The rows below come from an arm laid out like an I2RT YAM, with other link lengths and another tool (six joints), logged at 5 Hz.
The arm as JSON. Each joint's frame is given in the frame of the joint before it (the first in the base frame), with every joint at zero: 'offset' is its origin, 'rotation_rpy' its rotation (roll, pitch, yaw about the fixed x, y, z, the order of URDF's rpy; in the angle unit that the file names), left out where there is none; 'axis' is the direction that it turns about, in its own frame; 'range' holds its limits. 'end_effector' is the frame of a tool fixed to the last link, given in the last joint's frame.
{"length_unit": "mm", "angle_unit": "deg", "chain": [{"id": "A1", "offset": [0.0, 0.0, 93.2], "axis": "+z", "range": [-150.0, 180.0]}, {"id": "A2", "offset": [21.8, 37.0, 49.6], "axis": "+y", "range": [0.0, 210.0]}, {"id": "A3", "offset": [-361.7, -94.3, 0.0], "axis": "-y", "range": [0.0, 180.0]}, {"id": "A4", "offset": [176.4, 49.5, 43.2], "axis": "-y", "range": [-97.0, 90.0]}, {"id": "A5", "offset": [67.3, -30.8, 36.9], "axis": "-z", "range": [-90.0, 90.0]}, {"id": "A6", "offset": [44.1, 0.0, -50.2], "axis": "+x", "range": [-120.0, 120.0]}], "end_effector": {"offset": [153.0, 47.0, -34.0], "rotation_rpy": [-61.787, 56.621, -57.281]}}
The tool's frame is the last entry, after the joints.
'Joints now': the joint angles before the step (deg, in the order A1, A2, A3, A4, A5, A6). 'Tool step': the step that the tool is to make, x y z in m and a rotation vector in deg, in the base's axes. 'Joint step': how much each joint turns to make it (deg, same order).
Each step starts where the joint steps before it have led.
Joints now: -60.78, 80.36, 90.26, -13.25, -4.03, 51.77
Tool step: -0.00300, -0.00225, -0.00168, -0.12, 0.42, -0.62
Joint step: -0.49, -0.03, -0.25, 0.10, 0.16, -0.42
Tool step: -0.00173, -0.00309, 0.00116, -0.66, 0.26, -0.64
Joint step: -0.26, 0.17, 0.03, 0.56, 0.41, -0.52
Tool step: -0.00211, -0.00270, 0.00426, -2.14, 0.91, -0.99
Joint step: 0.01, -0.01, -0.05, 1.40, 1.07, -1.78
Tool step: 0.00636, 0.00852, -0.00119, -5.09, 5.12, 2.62
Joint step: 0.00, -0.31, -0.71, 1.99, -2.52, -6.98
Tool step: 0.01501, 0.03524, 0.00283, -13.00, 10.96, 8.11
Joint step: 0.79, -1.61, 0.01, 2.07, -7.85, -15.81
